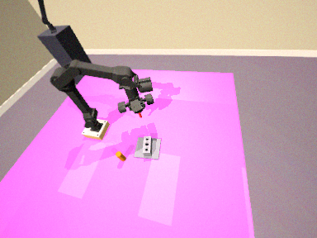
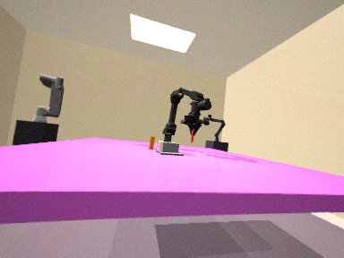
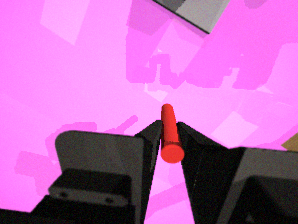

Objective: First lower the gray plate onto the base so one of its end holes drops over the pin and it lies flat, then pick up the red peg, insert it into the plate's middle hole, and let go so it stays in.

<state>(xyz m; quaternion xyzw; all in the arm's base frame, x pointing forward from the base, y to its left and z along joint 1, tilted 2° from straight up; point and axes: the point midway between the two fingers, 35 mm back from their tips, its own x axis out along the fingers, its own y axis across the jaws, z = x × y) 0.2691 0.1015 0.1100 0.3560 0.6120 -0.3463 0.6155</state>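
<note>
Right now my gripper tip is 160 mm to the left of the gray plate, 80 mm short of it and 70 mm above it. From my gripper tip the other things lie so: gray base 140 mm to the right, 100 mm below, 80 mm ahead; red peg right at my gripper tip; orange cylinder 250 mm to the right, 70 mm below, 40 mm behind.
</note>
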